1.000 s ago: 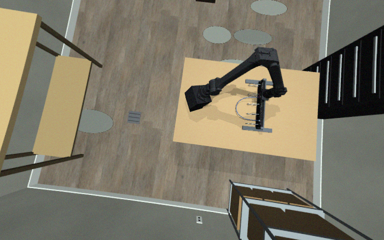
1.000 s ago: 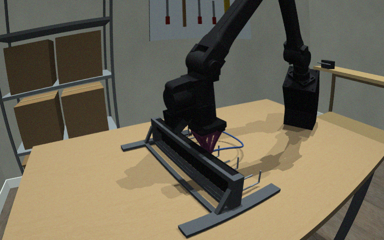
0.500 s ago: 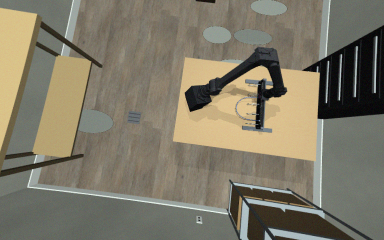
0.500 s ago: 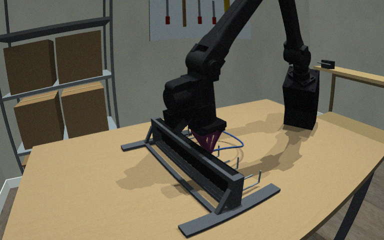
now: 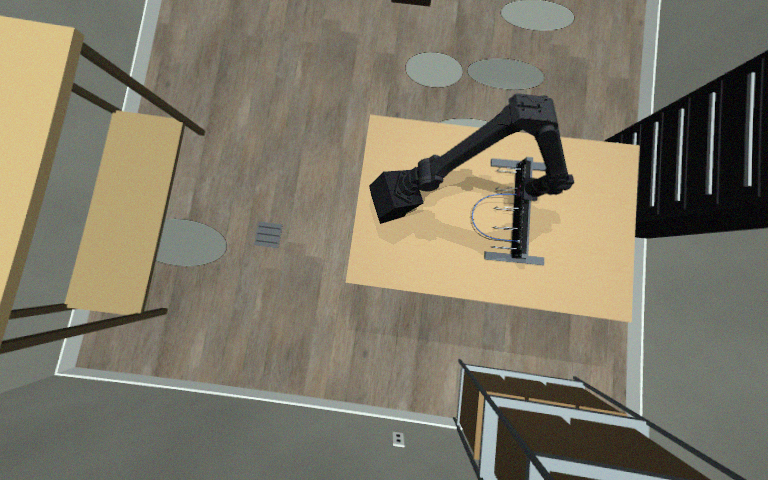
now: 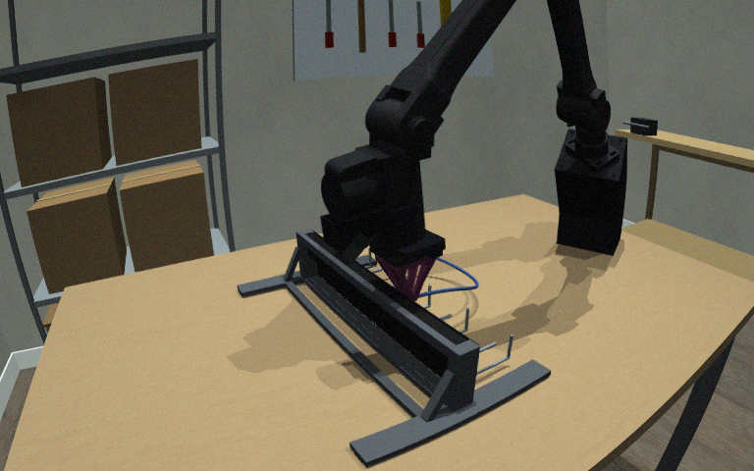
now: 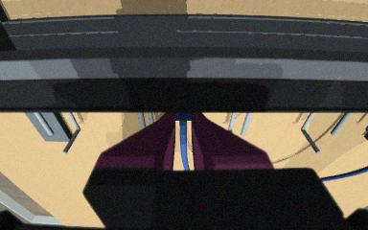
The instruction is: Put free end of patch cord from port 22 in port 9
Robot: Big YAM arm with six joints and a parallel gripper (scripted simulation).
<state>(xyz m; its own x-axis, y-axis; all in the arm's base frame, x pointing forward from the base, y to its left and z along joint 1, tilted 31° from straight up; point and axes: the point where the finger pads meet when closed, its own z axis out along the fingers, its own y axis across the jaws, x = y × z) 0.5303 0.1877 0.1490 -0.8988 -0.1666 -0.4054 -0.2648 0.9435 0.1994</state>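
My gripper is now 2 cm short of the grey plug and 1 cm to the right of it.
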